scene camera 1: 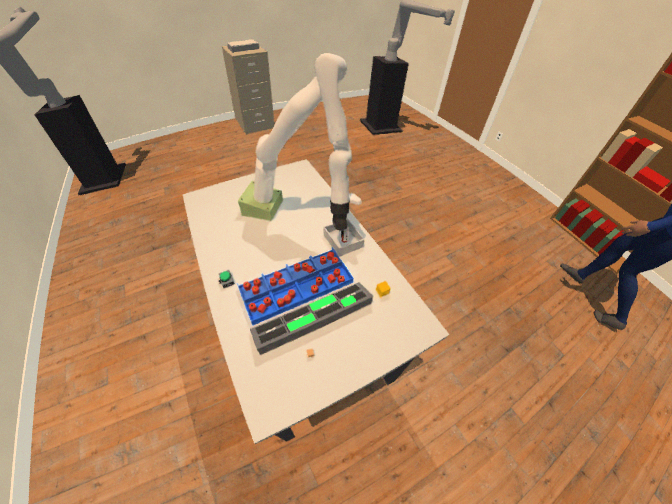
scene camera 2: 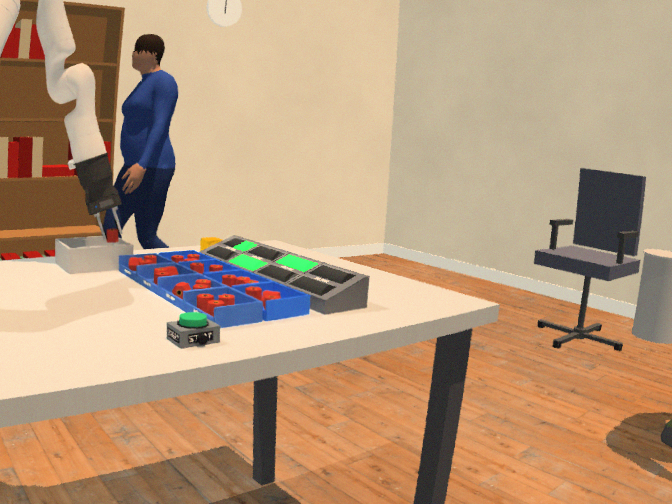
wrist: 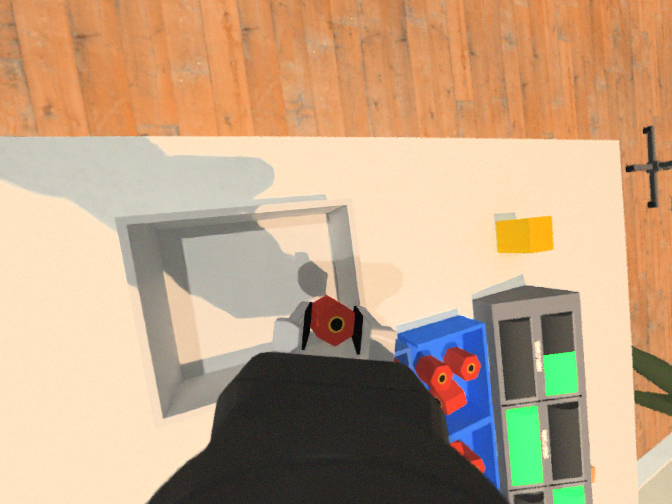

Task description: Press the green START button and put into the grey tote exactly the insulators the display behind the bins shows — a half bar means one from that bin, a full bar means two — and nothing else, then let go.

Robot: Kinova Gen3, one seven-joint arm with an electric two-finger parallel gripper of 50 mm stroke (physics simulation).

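Observation:
My gripper (wrist: 332, 324) is shut on a red hexagonal insulator (wrist: 333, 323) and holds it over the grey tote (wrist: 238, 303), near the corner closest to the bins. The tote looks empty in the wrist view. The gripper (scene camera 1: 341, 233) also shows above the tote (scene camera 1: 344, 236) in scene camera 1, and in scene camera 2 (scene camera 2: 111, 230) with the insulator (scene camera 2: 112, 234) just above the tote's rim (scene camera 2: 86, 252). The blue bin tray (scene camera 1: 295, 283) holds several red insulators. The grey display (scene camera 1: 311, 316) behind it shows two full green bars and one half bar. The green START button (scene camera 1: 225, 277) sits left of the bins.
A yellow cube (scene camera 1: 383, 288) lies right of the bins. A small orange cube (scene camera 1: 309, 352) lies in front of the display. The arm's green base (scene camera 1: 260, 201) stands at the table's back. A person in blue (scene camera 1: 629, 246) walks right of the table.

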